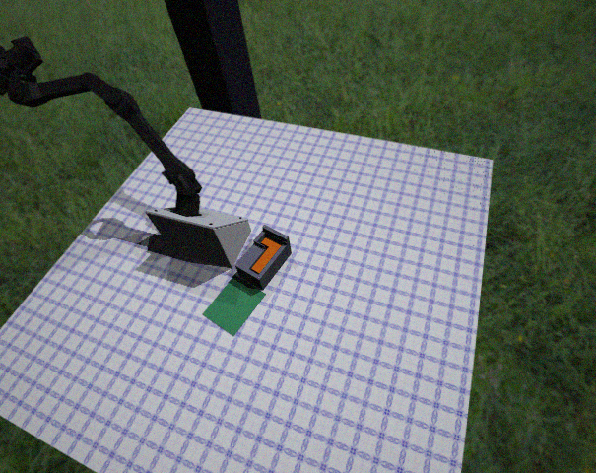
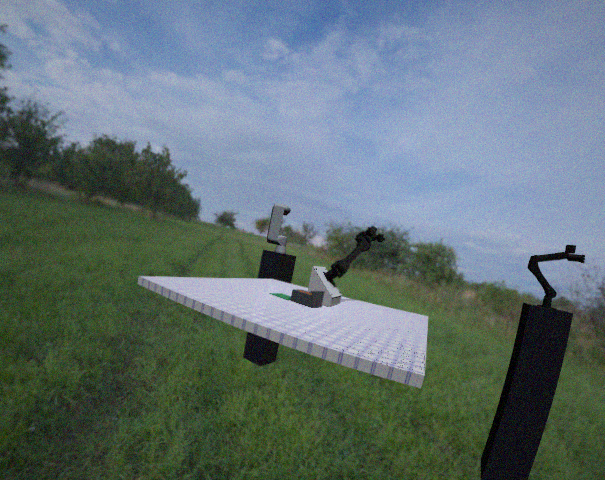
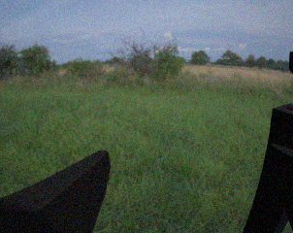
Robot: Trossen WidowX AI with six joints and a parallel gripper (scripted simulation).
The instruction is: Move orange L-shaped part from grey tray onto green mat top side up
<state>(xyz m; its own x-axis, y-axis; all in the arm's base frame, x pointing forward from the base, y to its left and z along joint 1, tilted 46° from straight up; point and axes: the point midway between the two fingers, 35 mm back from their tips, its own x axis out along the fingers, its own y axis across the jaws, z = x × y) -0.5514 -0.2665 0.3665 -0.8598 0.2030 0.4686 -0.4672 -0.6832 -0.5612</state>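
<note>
Right now my gripper tip is 890 mm short of the orange L-shaped part, 50 mm to the left of it and 450 mm above it. The rest, counted from my gripper tip: green mat (870 mm ahead, 220 mm to the right, 520 mm below).
</note>
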